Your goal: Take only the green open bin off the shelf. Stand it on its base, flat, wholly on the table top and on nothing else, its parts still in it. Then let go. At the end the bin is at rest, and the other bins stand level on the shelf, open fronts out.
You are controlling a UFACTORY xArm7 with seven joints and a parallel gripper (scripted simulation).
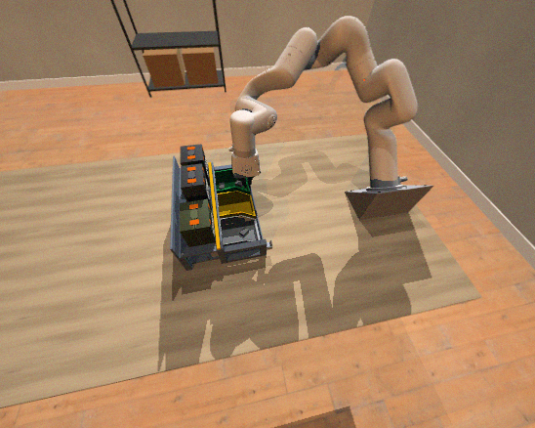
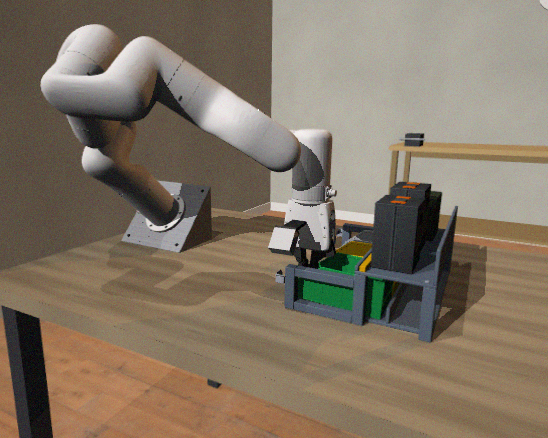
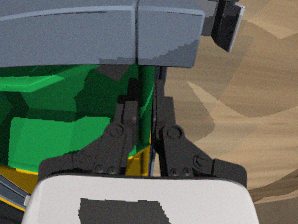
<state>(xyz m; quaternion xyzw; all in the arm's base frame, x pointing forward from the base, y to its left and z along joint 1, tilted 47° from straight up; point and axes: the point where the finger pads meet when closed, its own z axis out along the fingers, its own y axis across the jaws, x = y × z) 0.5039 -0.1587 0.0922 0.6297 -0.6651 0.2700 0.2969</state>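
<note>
Now: hand 80 mm short of the green open bin and 10 mm above it. The rest, counted from my hand: yellow bin 80 mm ahead, 110 mm to the left, 10 mm below; then grey bin 90 mm ahead, 220 mm to the left, 10 mm below.
</note>
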